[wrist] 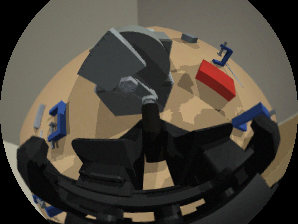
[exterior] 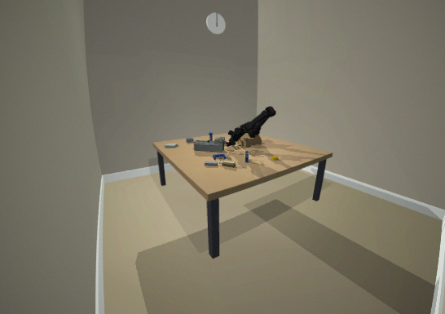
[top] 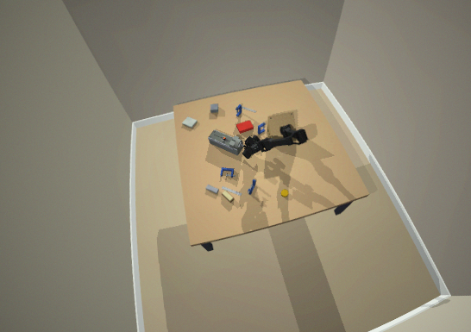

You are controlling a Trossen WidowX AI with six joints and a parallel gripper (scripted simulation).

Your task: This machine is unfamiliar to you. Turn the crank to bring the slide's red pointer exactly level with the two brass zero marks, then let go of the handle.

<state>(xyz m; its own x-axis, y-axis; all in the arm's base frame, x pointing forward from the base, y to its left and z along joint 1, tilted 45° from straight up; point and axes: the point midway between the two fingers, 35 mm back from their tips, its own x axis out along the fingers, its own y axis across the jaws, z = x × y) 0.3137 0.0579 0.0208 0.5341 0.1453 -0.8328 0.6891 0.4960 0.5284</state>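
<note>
The dark crank handle is 1 cm behind my gripper tip, 1 cm to the left of it and 3 cm above it. The rest, counted from my gripper tip: red pointer 13 cm ahead, 10 cm to the right, 4 cm above; then tan block 21 cm ahead, 34 cm to the left, 2 cm below; then yellow disc 17 cm behind, 42 cm to the left, 3 cm below.
</note>
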